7 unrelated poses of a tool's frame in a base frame.
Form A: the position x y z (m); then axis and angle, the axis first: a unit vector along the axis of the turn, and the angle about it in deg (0 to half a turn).
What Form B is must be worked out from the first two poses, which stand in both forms.
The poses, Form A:
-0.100 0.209 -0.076 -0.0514 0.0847 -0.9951 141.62
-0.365 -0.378 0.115 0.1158 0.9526 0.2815 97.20
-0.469 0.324 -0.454 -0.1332 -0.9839 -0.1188 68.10
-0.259 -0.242 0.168 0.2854 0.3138 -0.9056 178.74
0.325 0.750 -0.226 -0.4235 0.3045 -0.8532 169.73
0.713 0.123 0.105 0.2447 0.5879 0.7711 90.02
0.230 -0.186 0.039 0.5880 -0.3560 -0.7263 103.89
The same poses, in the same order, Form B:
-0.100 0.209 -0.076 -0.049 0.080 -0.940 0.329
-0.365 -0.378 0.115 0.087 0.715 0.211 0.661
-0.469 0.324 -0.454 -0.075 -0.551 -0.067 0.829
-0.259 -0.242 0.168 0.285 0.314 -0.906 0.011
0.325 0.750 -0.226 -0.422 0.303 -0.850 0.090
0.713 0.123 0.105 0.173 0.416 0.545 0.707
0.230 -0.186 0.039 0.463 -0.280 -0.572 0.616

